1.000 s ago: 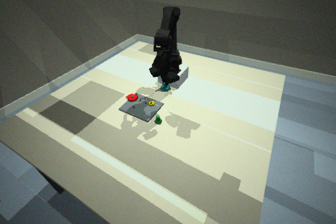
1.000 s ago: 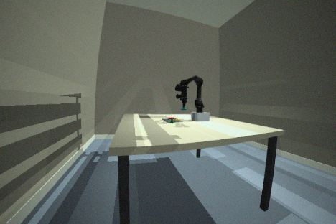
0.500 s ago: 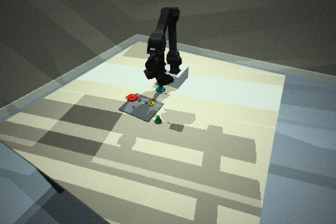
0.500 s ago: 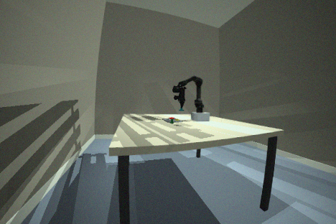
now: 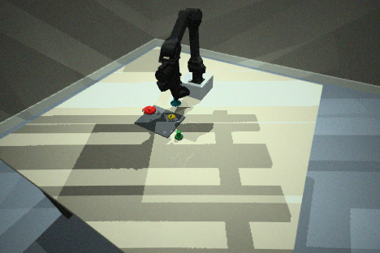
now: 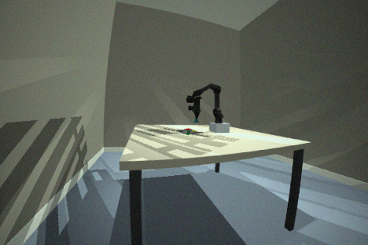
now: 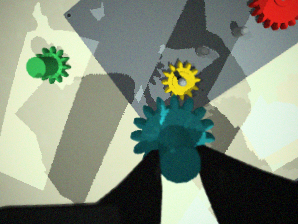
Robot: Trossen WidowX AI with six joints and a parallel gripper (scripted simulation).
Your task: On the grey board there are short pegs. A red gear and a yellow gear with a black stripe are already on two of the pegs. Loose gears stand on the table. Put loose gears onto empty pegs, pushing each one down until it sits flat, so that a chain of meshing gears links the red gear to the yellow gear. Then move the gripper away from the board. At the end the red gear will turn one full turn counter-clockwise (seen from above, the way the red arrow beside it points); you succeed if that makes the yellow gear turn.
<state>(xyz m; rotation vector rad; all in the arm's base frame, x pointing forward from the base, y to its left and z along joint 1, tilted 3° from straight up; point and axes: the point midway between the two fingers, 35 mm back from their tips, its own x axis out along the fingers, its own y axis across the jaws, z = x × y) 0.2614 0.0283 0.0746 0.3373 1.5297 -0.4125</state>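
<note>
My gripper tip is 12 cm above the dark green gear, 10 cm short of it and 8 cm to the right of it. The rest, counted from my gripper tip: yellow gear (12 cm below, 3 cm to the right, 1 cm ahead); then teal gear (1 cm below); then red gear (16 cm to the right, 12 cm below, 3 cm ahead).
</note>
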